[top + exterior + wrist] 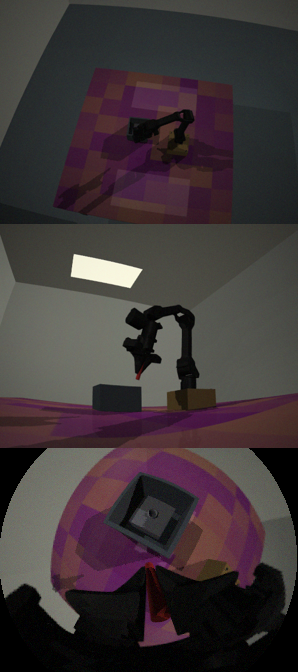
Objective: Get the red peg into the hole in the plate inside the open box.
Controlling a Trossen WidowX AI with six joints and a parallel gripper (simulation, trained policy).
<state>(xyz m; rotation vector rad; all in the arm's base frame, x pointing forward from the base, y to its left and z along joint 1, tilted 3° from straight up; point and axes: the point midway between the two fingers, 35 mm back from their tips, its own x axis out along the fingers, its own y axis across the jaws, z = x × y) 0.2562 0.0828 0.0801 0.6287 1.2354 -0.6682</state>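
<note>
My gripper tip is 1 cm past the red peg, 1 cm to the right of it and 2 cm below it. Round my gripper tip: dark box (7 cm ahead, 10 cm to the right, 12 cm below); then grey plate (7 cm ahead, 10 cm to the right, 10 cm below).
</note>
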